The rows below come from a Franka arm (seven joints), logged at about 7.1 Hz.
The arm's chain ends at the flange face. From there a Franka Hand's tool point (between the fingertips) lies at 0.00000 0.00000 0.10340 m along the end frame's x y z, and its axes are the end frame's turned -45 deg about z.
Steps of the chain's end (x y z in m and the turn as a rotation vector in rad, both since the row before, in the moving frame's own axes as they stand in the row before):
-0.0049 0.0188 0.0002 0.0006 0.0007 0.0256
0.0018 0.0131 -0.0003 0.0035 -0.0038 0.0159
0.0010 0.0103 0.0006 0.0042 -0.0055 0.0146
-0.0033 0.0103 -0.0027 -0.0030 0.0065 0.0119
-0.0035 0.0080 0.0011 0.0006 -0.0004 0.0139
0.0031 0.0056 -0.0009 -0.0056 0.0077 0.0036
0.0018 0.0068 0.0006 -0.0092 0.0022 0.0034
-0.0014 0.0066 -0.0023 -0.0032 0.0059 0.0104
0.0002 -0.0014 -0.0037 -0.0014 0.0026 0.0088
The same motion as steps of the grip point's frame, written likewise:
-0.0167 0.0098 0.0002 -0.0001 0.0009 0.0256
-0.0080 0.0100 -0.0003 0.0052 -0.0002 0.0159
-0.0067 0.0073 0.0006 0.0069 -0.0009 0.0146
-0.0094 0.0056 -0.0027 -0.0067 0.0025 0.0119
-0.0081 0.0031 0.0011 0.0007 0.0001 0.0139
-0.0016 0.0071 -0.0009 -0.0094 0.0015 0.0036
-0.0040 0.0069 0.0006 -0.0081 -0.0049 0.0034
-0.0055 0.0043 -0.0023 -0.0064 0.0019 0.0104
0.0012 -0.0006 -0.0037 -0.0028 0.0008 0.0088

